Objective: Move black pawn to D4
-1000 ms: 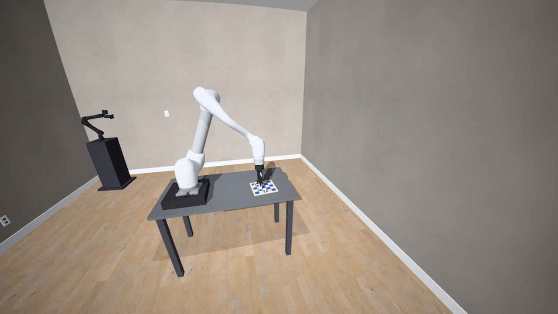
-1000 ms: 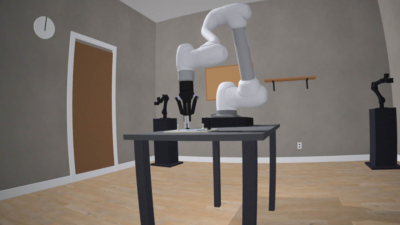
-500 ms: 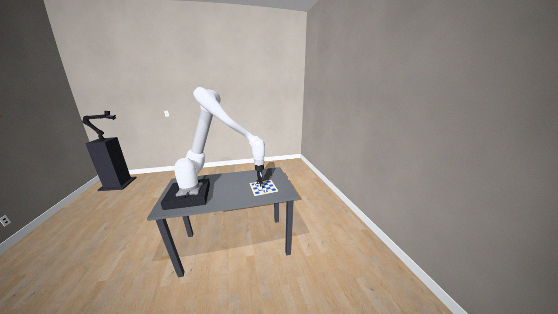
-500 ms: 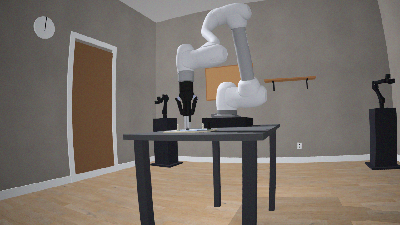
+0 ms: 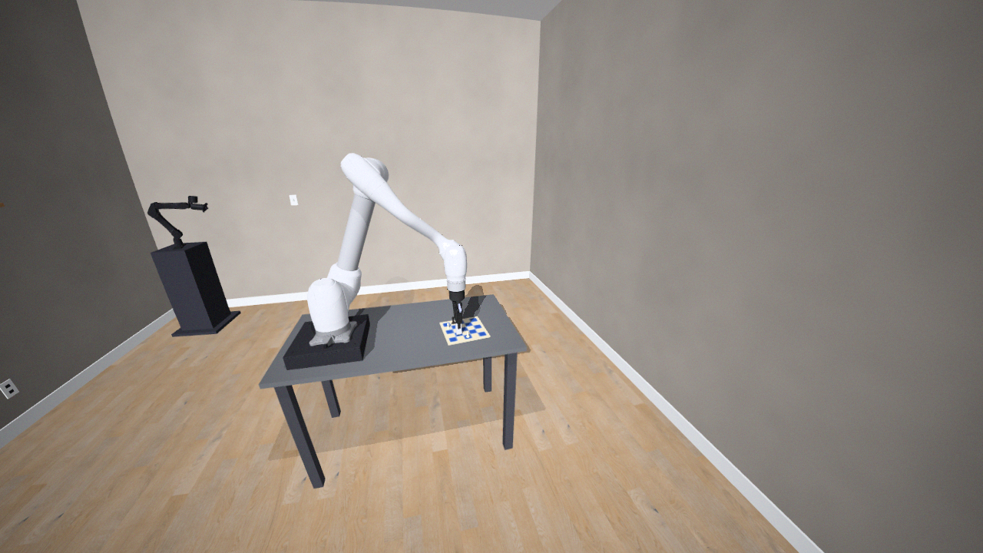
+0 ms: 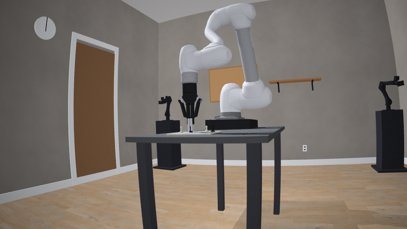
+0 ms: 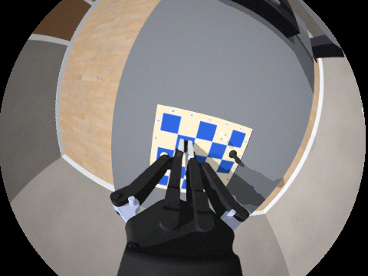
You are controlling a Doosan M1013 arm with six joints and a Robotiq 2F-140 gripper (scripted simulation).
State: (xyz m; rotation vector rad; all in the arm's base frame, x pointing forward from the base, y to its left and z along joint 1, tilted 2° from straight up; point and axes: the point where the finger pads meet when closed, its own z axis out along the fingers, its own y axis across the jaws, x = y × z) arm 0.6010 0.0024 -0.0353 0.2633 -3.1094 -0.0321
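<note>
Now: hand 3 cm above the black pawn. Also, from my hand: chessboard: 4 cm to the left, 4 cm below, 3 cm ahead.
</note>
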